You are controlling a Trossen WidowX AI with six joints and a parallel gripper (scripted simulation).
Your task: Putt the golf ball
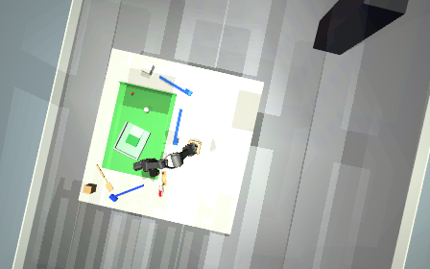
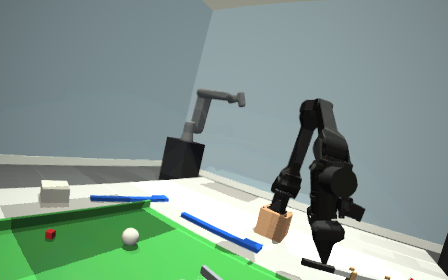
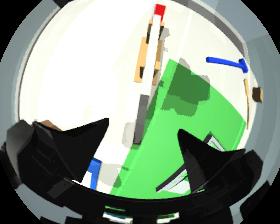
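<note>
My gripper tip is now 40 mm past the red putter, 110 mm to the right of it and 40 mm above it. The rest, counted from my gripper tip: small red cube: 380 mm ahead, 500 mm to the right, 80 mm below; wooden cube: 520 mm ahead, 340 mm to the left, 60 mm below; white golf ball: 220 mm ahead, 400 mm to the right, 70 mm below.
</note>
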